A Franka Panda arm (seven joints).
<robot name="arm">
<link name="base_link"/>
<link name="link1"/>
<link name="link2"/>
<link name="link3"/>
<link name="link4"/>
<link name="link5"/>
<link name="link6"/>
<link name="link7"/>
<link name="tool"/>
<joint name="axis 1" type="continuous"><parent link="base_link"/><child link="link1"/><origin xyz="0 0 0.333" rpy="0 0 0"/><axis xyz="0 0 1"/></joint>
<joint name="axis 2" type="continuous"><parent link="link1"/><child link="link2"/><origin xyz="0 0 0" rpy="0 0 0"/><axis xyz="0 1 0"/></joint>
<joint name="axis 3" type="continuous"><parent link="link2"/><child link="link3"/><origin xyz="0 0 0.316" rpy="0 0 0"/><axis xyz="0 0 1"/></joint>
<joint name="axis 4" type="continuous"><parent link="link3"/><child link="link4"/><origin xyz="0.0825 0 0" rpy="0 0 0"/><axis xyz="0 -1 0"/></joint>
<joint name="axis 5" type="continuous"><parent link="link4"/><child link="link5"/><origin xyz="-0.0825 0 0.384" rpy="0 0 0"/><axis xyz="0 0 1"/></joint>
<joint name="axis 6" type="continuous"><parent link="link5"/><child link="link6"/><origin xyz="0 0 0" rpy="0 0 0"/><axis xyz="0 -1 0"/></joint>
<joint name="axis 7" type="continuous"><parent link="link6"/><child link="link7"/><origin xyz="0.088 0 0" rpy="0 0 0"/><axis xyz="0 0 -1"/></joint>
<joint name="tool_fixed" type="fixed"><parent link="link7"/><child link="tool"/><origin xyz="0 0 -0.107" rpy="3.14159 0 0"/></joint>
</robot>
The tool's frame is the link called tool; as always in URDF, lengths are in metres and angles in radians. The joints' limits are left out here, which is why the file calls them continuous.
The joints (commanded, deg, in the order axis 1, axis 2, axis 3, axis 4, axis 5, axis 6, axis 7), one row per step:
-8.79, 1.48, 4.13, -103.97, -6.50, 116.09, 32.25
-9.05, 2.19, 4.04, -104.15, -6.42, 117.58, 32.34
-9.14, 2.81, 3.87, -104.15, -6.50, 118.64, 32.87
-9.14, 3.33, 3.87, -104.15, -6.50, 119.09, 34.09
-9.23, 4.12, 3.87, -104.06, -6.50, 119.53, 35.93
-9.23, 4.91, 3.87, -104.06, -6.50, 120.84, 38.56
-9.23, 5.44, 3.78, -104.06, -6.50, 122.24, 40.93
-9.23, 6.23, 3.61, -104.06, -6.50, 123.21, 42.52
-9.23, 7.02, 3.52, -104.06, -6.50, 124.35, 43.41
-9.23, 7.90, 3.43, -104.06, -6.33, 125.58, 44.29
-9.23, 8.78, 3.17, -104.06, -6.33, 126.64, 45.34
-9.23, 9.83, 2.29, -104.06, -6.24, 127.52, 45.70
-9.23, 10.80, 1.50, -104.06, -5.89, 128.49, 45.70
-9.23, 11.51, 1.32, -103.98, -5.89, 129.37, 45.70
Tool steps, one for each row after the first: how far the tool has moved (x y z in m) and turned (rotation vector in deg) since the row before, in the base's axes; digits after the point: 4 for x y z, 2 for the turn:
0.0041, -0.0037, -0.0061, 0.14, -0.61, -0.30
0.0034, -0.0030, -0.0045, 0.06, -0.49, -0.64
0.0024, -0.0002, -0.0046, 0.29, -0.07, -1.14
0.0033, -0.0013, -0.0067, 0.44, 0.05, -1.84
0.0044, -0.0003, -0.0059, 0.56, -0.81, -2.43
0.0036, -0.0010, -0.0030, 0.48, -1.13, -2.25
0.0036, -0.0020, -0.0066, 0.39, -0.36, -1.62
0.0038, -0.0012, -0.0063, 0.24, -0.45, -0.84
0.0041, -0.0011, -0.0072, 0.41, -0.46, -0.89
0.0035, -0.0030, -0.0076, 0.28, -0.29, -1.17
0.0027, -0.0094, -0.0099, 0.13, 0.14, -1.17
0.0025, -0.0083, -0.0089, 0.25, -0.02, -0.83
0.0028, -0.0021, -0.0055, -0.01, -0.25, -0.10

